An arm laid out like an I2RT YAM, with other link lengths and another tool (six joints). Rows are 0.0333 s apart.
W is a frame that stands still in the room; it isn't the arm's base.
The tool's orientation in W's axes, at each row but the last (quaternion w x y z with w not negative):
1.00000 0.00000 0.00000 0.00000
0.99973 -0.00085 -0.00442 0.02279
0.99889 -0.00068 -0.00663 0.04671
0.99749 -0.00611 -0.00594 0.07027
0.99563 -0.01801 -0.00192 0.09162
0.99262 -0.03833 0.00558 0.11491
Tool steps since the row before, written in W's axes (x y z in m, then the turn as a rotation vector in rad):
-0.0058 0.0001 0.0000 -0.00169 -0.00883 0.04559
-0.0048 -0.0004 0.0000 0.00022 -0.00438 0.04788
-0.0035 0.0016 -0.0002 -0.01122 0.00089 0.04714
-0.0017 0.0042 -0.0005 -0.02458 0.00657 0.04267
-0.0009 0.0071 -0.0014 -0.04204 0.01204 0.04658
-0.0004 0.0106 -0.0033 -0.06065 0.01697 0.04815
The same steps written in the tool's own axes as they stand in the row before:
-0.0058 0.0001 0.0000 -0.00169 -0.00883 0.04559
-0.0048 -0.0002 0.0000 0.00044 -0.00448 0.04787
-0.0033 0.0019 -0.0002 -0.01047 0.00184 0.04729
-0.0011 0.0044 -0.0004 -0.02295 0.00939 0.04305
0.0004 0.0072 -0.0011 -0.03911 0.01781 0.04728
0.0021 0.0106 -0.0025 -0.05614 0.02673 0.04918

